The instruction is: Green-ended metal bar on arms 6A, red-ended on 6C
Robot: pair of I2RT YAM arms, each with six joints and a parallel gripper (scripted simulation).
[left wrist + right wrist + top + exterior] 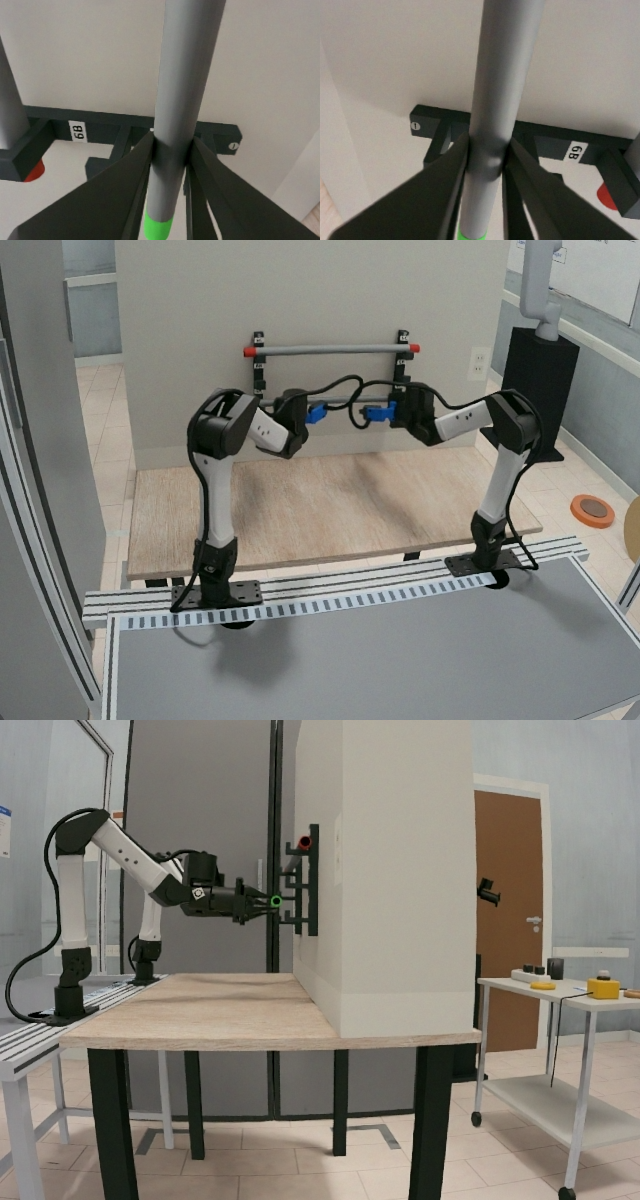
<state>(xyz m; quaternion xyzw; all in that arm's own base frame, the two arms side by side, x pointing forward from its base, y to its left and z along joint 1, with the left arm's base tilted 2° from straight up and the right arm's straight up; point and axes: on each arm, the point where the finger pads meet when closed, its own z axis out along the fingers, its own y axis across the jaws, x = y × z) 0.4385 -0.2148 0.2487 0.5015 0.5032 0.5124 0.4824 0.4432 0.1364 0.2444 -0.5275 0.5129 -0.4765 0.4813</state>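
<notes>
Now: the green-ended bar 15 cm to the left of my right hand. The rest, counted from my right hand: beige wall panel 20 cm ahead, 18 cm to the left, 22 cm above; wall socket 10 cm ahead, 32 cm to the right, 7 cm above; red-ended bar 6 cm ahead, 16 cm to the left, 13 cm above.
</notes>
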